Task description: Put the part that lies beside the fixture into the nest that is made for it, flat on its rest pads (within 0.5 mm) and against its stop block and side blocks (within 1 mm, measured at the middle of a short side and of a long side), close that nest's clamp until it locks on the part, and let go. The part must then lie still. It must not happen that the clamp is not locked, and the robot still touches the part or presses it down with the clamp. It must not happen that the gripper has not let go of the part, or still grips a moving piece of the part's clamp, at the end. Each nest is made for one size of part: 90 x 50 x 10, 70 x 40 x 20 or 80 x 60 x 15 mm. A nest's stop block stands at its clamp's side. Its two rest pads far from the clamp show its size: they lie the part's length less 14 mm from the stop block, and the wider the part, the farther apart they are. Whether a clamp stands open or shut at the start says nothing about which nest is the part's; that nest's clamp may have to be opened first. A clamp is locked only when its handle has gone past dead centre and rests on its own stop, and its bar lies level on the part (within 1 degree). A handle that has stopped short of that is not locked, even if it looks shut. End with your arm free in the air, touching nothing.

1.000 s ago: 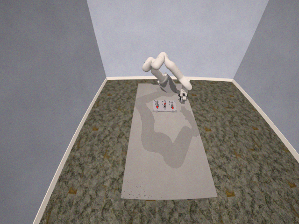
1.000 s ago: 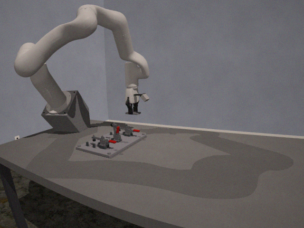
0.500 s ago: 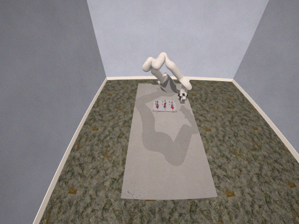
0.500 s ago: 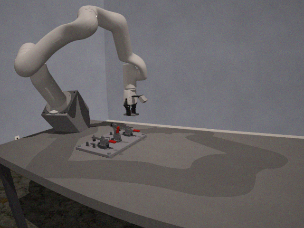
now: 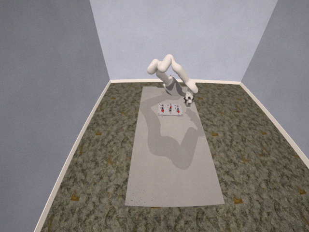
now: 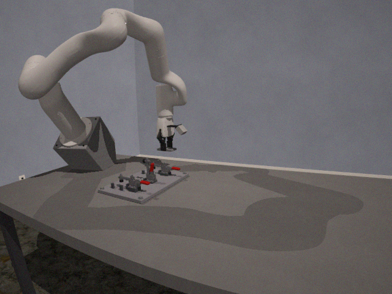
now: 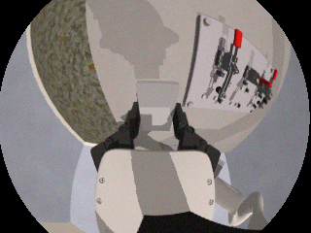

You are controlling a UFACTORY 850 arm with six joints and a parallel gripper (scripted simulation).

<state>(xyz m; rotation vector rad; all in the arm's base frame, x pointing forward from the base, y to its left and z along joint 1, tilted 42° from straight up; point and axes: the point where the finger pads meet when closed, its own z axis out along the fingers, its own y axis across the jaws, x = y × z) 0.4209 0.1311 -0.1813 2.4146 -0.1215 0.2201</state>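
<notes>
The fixture plate lies 20 mm ahead of my hand, 260 mm to the right of it and 110 mm below it. The rest, counted from my hand: part 20 mm below.
</notes>
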